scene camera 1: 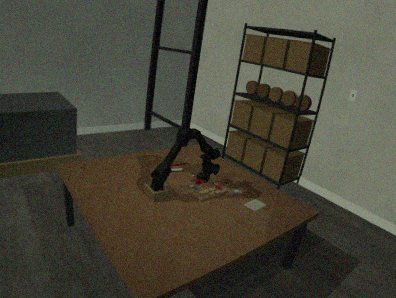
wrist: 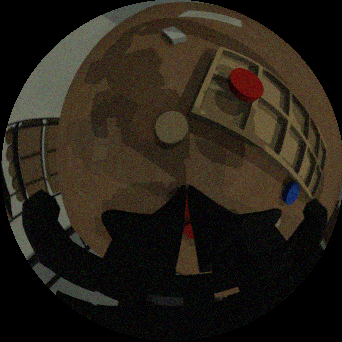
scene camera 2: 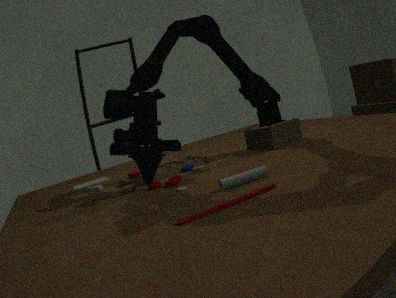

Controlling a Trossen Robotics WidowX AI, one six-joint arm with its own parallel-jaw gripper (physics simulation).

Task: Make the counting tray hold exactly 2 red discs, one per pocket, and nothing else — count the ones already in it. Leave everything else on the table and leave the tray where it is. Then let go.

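Observation:
The tan counting tray (scene camera 1: 205,196) (wrist: 220,122) has pockets in two rows. A red disc (scene camera 1: 218,187) (scene camera 2: 134,174) (wrist: 246,84) lies over the dividers at one end of the tray; its seating in a single pocket cannot be told. The other pockets in the wrist view show no disc. My gripper (scene camera 1: 201,178) (scene camera 2: 148,182) (wrist: 185,188) is shut and empty, its tips low over the table outside the tray. Loose red discs (scene camera 2: 154,185) (scene camera 2: 173,181) lie right by the fingertips; in the wrist view the fingers mostly hide them, with a red disc (wrist: 188,231) showing through the gap.
A round tan disc (wrist: 171,127) lies between gripper and tray. A blue disc (scene camera 2: 187,168) (wrist: 291,193) is beside the tray. A white block (wrist: 174,35), a pale pad (scene camera 1: 255,204) (wrist: 212,18), a white cylinder (scene camera 2: 243,177) and a red stick (scene camera 2: 227,204) lie around.

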